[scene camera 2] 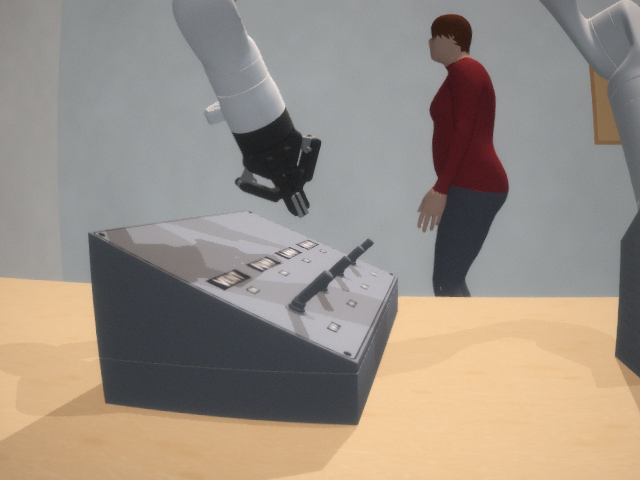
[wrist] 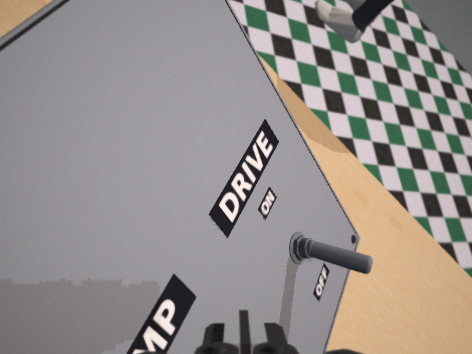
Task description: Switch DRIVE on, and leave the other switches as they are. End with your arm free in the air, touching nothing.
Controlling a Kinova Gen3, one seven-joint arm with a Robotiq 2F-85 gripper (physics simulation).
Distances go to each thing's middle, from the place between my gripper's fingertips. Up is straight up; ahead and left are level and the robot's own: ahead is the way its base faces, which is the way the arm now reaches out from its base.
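Drive lever [wrist: 355, 261]: 60 mm below my hand, 110 mm to the right of it, 50 mm behind it. Sloped switch panel [scene camera 2: 197, 316]: 90 mm below my hand, 80 mm to the left of it.
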